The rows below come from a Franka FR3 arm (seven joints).
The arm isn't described. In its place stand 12 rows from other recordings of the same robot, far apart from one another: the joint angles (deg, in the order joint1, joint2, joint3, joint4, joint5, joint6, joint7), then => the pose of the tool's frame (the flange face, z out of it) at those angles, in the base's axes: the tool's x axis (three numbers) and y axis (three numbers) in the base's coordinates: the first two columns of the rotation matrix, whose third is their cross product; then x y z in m.
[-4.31 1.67 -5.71 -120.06 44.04 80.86 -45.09] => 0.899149, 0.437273, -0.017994, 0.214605, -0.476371, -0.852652, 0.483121, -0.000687, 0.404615
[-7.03 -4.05 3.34 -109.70 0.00 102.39 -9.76] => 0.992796, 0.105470, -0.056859, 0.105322, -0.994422, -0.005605, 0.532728, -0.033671, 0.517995
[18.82 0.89 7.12 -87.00 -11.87 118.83 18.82] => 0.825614, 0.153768, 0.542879, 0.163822, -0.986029, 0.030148, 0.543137, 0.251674, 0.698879
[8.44 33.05 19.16 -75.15 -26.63 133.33 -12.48] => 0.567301, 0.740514, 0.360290, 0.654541, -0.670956, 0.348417, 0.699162, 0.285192, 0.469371
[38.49 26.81 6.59 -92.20 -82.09 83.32 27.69] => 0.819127, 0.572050, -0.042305, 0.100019, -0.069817, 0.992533, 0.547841, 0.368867, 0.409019
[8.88 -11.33 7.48 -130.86 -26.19 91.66 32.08] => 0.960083, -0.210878, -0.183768, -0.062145, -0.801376, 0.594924, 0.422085, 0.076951, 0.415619
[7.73 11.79 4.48 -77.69 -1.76 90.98 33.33] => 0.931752, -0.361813, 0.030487, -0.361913, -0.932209, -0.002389, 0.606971, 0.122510, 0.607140
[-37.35 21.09 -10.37 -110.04 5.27 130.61 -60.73] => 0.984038, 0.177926, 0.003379, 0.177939, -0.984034, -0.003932, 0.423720, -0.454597, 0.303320
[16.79 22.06 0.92 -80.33 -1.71 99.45 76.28] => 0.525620, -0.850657, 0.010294, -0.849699, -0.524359, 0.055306, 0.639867, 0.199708, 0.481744
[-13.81 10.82 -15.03 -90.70 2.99 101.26 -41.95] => 0.975195, 0.221324, 0.003166, 0.221326, -0.975200, -0.000515, 0.550655, -0.283980, 0.528224
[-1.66 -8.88 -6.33 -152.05 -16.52 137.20 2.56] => 0.993165, 0.031083, -0.112504, 0.048881, -0.986055, 0.159082, 0.401502, -0.057316, 0.284261
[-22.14 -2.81 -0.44 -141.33 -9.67 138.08 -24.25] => 0.986681, 0.151635, -0.058888, 0.156752, -0.983050, 0.095091, 0.433868, -0.181504, 0.312004
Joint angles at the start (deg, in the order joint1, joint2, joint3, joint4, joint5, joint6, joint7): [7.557, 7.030, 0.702, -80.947, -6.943, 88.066, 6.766]
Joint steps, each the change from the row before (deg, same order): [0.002, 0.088, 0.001, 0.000, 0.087, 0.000, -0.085]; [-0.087, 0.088, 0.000, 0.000, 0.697, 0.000, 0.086]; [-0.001, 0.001, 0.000, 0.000, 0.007, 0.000, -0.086]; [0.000, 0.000, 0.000, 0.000, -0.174, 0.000, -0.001]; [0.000, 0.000, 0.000, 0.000, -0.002, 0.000, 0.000]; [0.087, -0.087, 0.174, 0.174, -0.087, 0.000, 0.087]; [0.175, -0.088, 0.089, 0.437, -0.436, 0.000, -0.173]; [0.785, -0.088, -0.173, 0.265, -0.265, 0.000, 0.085]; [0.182, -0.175, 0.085, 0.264, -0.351, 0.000, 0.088]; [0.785, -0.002, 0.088, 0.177, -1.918, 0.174, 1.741]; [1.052, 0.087, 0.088, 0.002, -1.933, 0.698, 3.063]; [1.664, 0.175, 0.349, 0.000, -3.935, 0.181, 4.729]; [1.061, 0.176, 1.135, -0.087, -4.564, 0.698, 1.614]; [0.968, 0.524, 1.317, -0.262, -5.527, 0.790, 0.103]
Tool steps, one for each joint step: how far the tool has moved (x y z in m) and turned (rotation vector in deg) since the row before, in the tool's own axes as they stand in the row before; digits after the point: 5 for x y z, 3 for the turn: [0.00041, -0.00035, 0.00090, 0.077, -0.097, -0.101]; [0.00037, -0.00060, 0.00100, 0.681, -0.178, 0.139]; [0.00000, 0.00000, 0.00001, 0.007, -0.002, -0.085]; [0.00004, 0.00033, 0.00000, -0.173, 0.020, 0.005]; [0.00000, 0.00000, 0.00000, -0.002, 0.000, 0.000]; [-0.00062, -0.00207, -0.00258, -0.031, 0.294, -0.139]; [-0.00049, -0.00126, -0.00475, -0.355, 0.597, -0.359]; [-0.00094, -0.00543, -0.00381, -0.225, 0.453, -0.473]; [-0.00097, -0.00141, -0.00427, -0.278, 0.505, -0.109]; [-0.00008, -0.00500, -0.00292, -1.800, 0.723, 0.966]; [0.00079, -0.00822, -0.00213, -1.707, 1.131, 1.975]; [-0.00087, -0.01316, -0.00267, -3.578, 1.369, 2.800]; [-0.00080, -0.01361, -0.00454, -3.800, 2.318, -0.502]; [0.00081, -0.01476, -0.00186, -4.671, 2.487, -2.306]
